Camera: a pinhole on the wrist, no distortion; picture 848 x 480 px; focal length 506.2 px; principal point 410.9 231.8 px. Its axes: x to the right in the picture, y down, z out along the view. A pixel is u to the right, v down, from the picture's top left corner.
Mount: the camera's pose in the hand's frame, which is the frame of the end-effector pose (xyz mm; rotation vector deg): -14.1 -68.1 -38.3 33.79 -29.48 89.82
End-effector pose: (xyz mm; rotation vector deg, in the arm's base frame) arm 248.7 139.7 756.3 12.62 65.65 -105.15
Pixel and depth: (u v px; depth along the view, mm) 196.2 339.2 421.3
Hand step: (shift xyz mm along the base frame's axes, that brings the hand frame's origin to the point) -286.9 -28.4 427.1
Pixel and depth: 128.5 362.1 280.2
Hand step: -234.0 26.2 304.9
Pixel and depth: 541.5 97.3 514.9
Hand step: -174.3 -395.8 330.6
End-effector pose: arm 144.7 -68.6 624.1 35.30 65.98 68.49
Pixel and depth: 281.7 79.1 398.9
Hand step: 328.3 43.7 -319.9
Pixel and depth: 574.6 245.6 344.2
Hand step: 352.9 -13.5 -72.1
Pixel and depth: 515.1 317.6 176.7
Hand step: 173.8 -57.4 -81.2
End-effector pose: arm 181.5 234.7 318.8 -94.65 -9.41 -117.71
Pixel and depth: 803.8 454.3 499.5
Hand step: 510.5 394.4 -27.9
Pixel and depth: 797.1 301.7 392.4
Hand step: 368.0 277.9 84.9
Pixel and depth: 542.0 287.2 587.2
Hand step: 308.3 503.4 158.0
